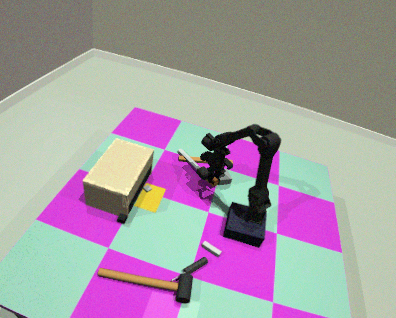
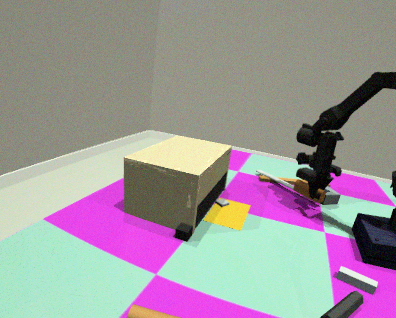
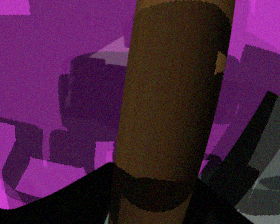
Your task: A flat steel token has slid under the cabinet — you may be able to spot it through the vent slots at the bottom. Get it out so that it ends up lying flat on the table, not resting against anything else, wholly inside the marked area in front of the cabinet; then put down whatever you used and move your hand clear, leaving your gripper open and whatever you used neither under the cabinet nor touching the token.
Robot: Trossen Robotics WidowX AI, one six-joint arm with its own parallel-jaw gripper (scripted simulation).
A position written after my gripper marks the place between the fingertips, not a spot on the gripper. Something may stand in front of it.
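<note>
My gripper (image 2: 314,196), also in image 3 (image 3: 150,177). Wooden-handled tool (image 3: 176,63), visible.
</note>
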